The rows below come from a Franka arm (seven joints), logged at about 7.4 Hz.
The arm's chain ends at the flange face. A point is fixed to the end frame.
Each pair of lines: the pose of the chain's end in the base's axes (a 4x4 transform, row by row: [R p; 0 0 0 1], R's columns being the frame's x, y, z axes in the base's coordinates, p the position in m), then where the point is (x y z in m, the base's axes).
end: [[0.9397, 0.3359, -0.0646, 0.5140], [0.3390, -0.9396, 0.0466, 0.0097], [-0.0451, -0.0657, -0.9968, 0.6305], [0, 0, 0, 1]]
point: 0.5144 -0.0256 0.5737
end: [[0.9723, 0.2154, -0.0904, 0.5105], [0.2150, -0.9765, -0.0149, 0.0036], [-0.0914, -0.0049, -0.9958, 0.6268], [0, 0, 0, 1]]
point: 0.5047 -0.0353 0.5727
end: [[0.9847, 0.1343, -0.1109, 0.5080], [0.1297, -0.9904, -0.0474, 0.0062], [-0.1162, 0.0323, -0.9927, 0.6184], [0, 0, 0, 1]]
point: 0.4980 -0.0342 0.5660
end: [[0.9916, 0.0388, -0.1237, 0.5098], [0.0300, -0.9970, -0.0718, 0.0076], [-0.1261, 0.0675, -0.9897, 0.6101], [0, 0, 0, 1]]
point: 0.4955 -0.0335 0.5593
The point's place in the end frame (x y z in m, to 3 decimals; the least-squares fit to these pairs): -0.009 0.037 0.055
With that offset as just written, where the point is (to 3 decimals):
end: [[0.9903, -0.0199, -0.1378, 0.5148], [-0.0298, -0.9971, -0.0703, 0.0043], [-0.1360, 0.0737, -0.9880, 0.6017], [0, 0, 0, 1]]
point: 0.498 -0.036 0.551
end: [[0.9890, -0.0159, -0.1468, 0.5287], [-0.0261, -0.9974, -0.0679, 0.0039], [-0.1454, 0.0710, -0.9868, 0.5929], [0, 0, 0, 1]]
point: 0.511 -0.037 0.543
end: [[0.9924, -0.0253, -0.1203, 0.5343], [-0.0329, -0.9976, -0.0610, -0.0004], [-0.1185, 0.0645, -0.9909, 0.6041], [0, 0, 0, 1]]
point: 0.518 -0.040 0.553
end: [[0.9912, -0.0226, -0.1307, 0.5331], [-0.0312, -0.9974, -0.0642, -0.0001], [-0.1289, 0.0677, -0.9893, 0.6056], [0, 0, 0, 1]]
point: 0.516 -0.040 0.555
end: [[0.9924, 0.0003, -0.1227, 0.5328], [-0.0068, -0.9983, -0.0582, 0.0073], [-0.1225, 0.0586, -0.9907, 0.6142], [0, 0, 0, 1]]
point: 0.517 -0.033 0.563
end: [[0.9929, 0.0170, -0.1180, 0.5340], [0.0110, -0.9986, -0.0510, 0.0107], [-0.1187, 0.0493, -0.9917, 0.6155], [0, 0, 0, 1]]
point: 0.519 -0.029 0.564
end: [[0.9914, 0.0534, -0.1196, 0.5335], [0.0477, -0.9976, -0.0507, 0.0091], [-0.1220, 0.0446, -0.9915, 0.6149], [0, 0, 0, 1]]
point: 0.520 -0.031 0.563
